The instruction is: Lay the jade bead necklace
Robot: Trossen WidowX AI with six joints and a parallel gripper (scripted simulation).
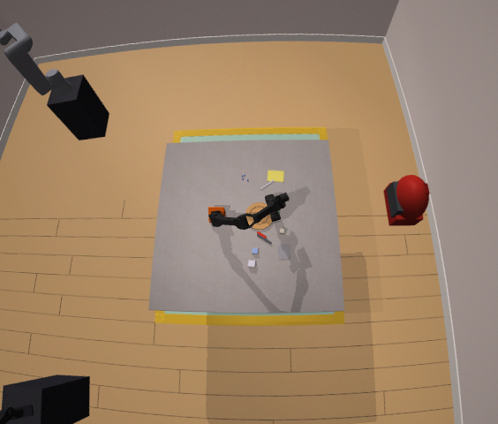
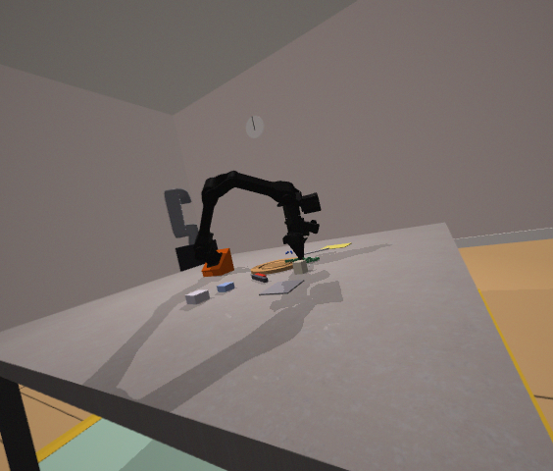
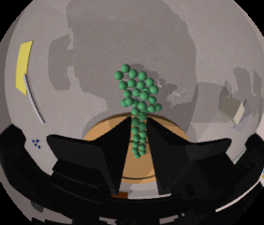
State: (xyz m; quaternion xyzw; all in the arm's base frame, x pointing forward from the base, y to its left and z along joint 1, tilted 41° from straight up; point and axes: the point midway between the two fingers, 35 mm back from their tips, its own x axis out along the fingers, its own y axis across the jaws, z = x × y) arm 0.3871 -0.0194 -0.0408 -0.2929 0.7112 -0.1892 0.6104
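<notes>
The round wooden bead board is 90 mm behind my gripper tip, 20 mm to the right of it and 10 mm below it. Also, from my gripper tip: beige cube (150 mm to the right, 50 mm ahead); then red-handled tool (170 mm to the right, 80 mm behind, 10 mm below); then yellow sheet (290 mm to the left, 50 mm ahead, 10 mm below).
</notes>
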